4 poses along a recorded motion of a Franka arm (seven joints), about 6.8 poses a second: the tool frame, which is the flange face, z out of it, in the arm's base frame.
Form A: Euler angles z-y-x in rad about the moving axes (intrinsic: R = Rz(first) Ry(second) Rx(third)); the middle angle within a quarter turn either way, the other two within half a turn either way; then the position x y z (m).
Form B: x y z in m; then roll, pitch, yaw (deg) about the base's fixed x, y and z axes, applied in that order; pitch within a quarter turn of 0, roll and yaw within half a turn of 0. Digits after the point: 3 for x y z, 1 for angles.
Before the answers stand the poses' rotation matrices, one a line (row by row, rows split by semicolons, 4 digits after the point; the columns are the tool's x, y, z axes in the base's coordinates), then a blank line. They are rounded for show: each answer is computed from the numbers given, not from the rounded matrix.
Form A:
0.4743 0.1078 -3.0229 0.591 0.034 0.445
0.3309 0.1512 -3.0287 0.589 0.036 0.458
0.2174 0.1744 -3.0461 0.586 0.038 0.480
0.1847 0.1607 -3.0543 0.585 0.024 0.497
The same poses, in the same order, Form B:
0.8844 0.4422 -0.1491; 0.4541 -0.8892 0.0565; -0.1076 -0.1177 -0.9872
0.9350 0.3068 -0.1781; 0.3212 -0.9452 0.0579; -0.1506 -0.1114 -0.9823
0.9616 0.1986 -0.1892; 0.2124 -0.9756 0.0558; -0.1735 -0.0939 -0.9803
0.9703 0.1692 -0.1727; 0.1813 -0.9818 0.0564; -0.1600 -0.0861 -0.9834

0.591 0.034 0.445 -173.2 6.2 27.2
0.589 0.036 0.458 -173.5 8.7 19.0
0.586 0.038 0.480 -174.5 10.0 12.5
0.585 0.024 0.497 -175.0 9.2 10.6

